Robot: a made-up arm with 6 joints.
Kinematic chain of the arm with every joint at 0, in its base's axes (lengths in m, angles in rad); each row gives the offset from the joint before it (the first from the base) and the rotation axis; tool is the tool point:
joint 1: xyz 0 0 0.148 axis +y
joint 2: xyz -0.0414 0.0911 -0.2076 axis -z
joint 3: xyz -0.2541 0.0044 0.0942 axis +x
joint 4: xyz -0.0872 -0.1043 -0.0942 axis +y
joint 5: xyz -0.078 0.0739 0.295 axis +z
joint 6: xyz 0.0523 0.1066 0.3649 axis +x
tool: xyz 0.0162 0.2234 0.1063
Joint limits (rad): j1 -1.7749..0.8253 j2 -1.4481..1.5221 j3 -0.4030..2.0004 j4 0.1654..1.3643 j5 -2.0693..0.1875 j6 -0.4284..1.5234
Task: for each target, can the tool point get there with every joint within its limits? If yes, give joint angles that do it. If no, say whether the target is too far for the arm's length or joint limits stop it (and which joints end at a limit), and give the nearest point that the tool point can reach.
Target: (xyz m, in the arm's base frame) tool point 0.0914 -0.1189 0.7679
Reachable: yes | joints -1.3439 -1.1722 1.1184 0.3680 -1.8876 0.7290
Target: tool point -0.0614 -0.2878 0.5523
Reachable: yes | joints -0.0349 0.7063 0.5732 0.7054 -0.0736 1.2817
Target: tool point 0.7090 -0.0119 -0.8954
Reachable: no: joint limits stop it (at a limit: joint 3, joint 4, joint 5) | nearest point 0.5311 0.0150 -0.6336 | short by 0.318 m
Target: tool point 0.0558 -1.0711 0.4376
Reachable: no: joint limits stop it (at a limit: joint 1, joint 4, joint 5, joint 6) | nearest point 0.0744 -0.7318 0.3479 | short by 0.351 m
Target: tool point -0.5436 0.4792 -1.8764
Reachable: no: too far | nearest point -0.2418 0.2584 -0.7526 | short by 1.184 m
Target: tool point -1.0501 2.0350 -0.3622
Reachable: no: too far | nearest point -0.4308 0.6826 -0.0597 | short by 1.518 m
